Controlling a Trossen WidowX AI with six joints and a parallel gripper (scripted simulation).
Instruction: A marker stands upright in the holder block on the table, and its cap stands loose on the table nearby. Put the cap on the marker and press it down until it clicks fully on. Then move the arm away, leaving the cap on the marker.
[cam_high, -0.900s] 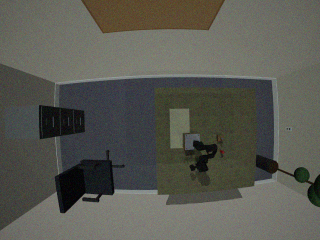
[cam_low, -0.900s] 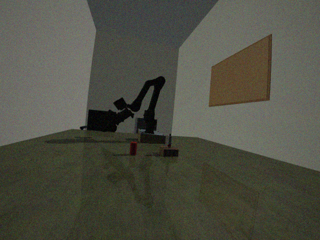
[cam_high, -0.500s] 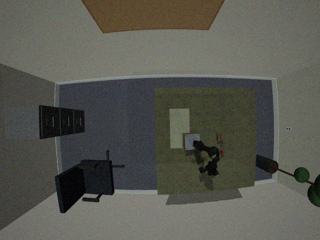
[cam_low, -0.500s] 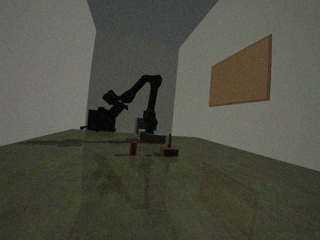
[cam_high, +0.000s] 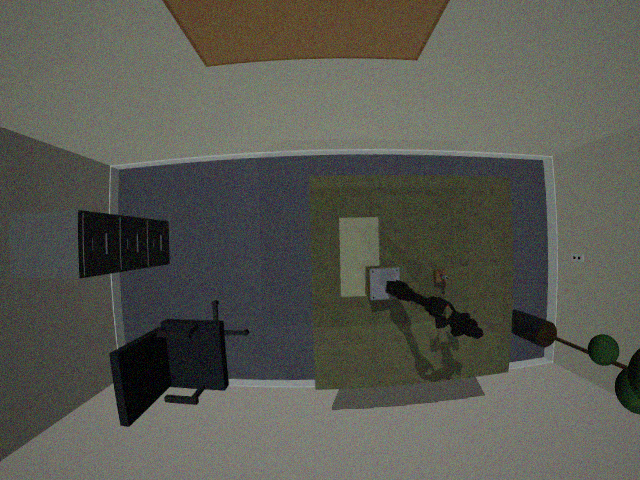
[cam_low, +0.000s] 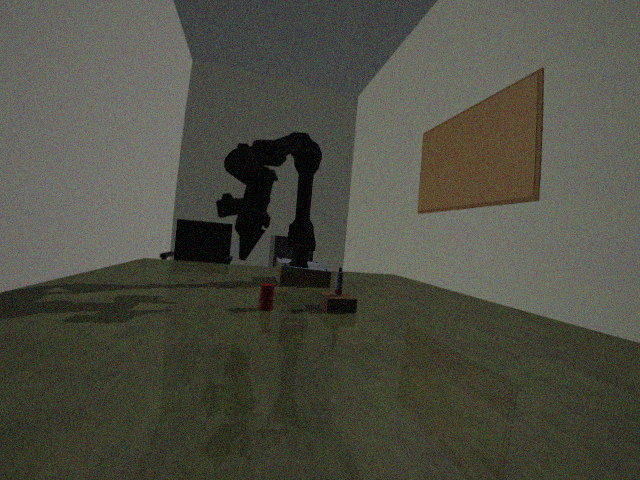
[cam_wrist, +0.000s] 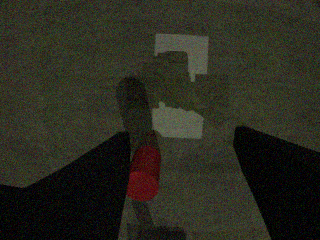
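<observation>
Right now the red cap is 2 cm ahead of my gripper tip, 6 cm to the left of it and 7 cm below it. From my gripper tip the other things lie so: brown holder block 2 cm behind, 23 cm to the left, 9 cm below.
</observation>
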